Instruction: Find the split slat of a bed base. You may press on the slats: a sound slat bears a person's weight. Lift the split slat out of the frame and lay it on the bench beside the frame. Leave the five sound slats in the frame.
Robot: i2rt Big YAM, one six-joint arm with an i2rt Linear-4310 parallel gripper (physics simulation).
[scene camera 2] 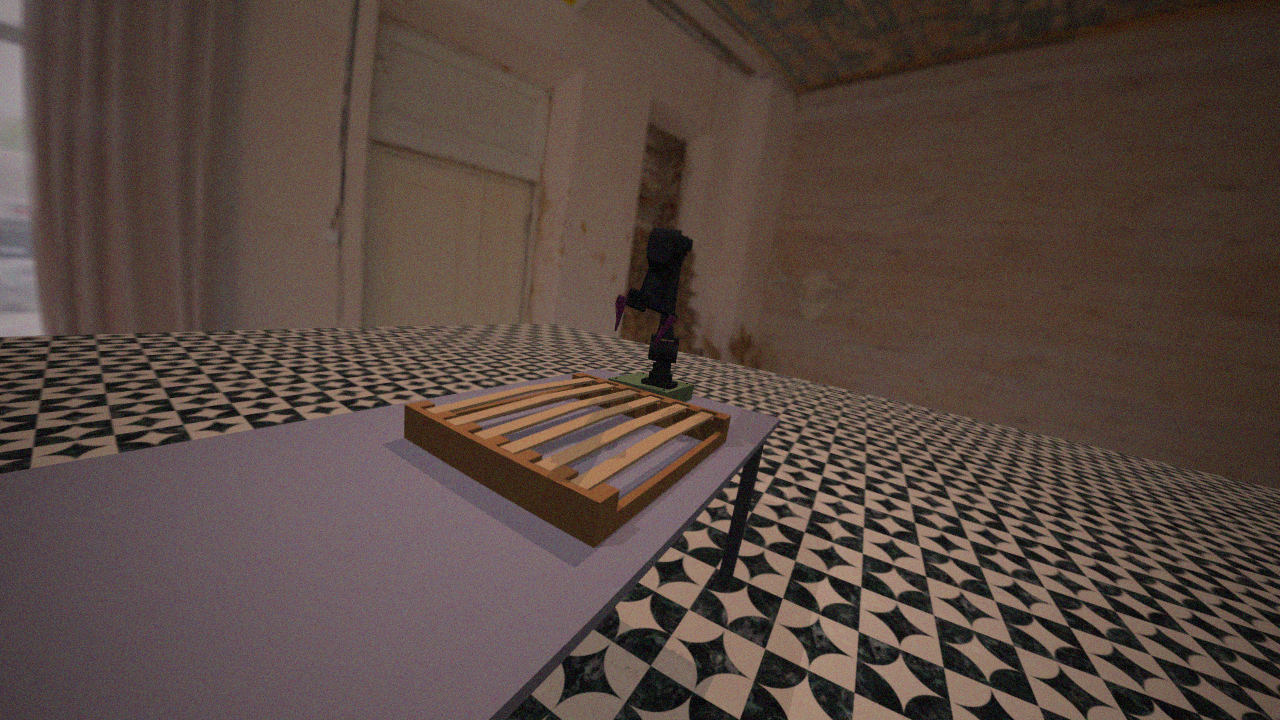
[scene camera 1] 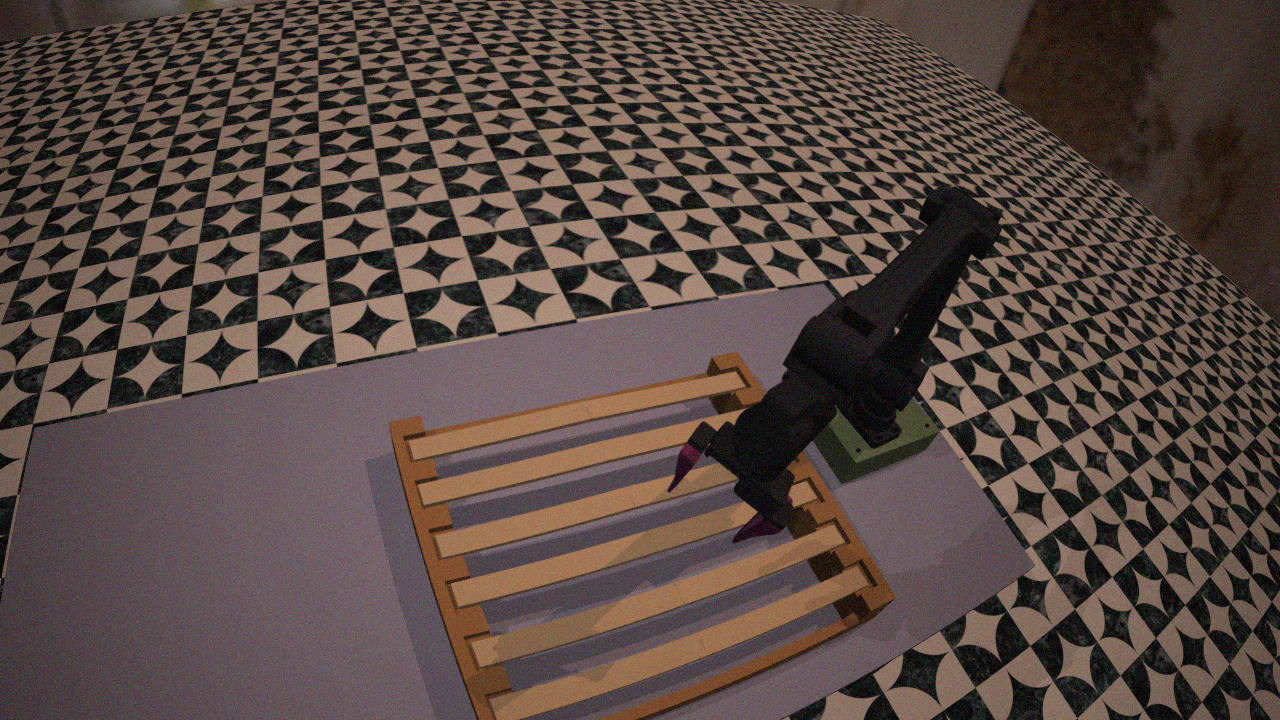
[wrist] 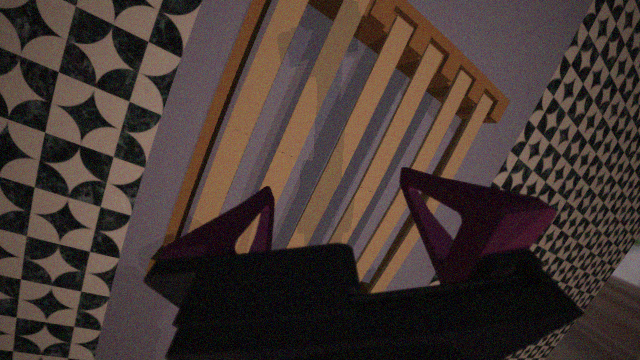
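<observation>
The bed base frame [scene camera 1: 424, 470] [scene camera 2: 501, 470] [wrist: 500, 102] is orange-brown wood and lies on the lavender bench [scene camera 1: 179, 555] [scene camera 2: 268, 555] [wrist: 540, 40]. Several pale slats lie across it with their visible ends in the notches; the rearmost slat [scene camera 1: 581, 415] is at the top in scene camera 1. Small faint marks show on some slats, but I cannot tell which is split. My gripper [scene camera 1: 702, 515] [scene camera 2: 638, 334] [wrist: 335, 183] has dark purple fingers. It is open and empty, well above the slats. In scene camera 1 the arm hides parts of some slats' right ends.
The arm stands on a green base block [scene camera 1: 881, 456] [scene camera 2: 680, 391] close to the frame's right rail. The bench extends to the left of the frame in scene camera 1. A dark bench leg [scene camera 2: 738, 519] shows below its edge, and a patterned tile floor surrounds the bench.
</observation>
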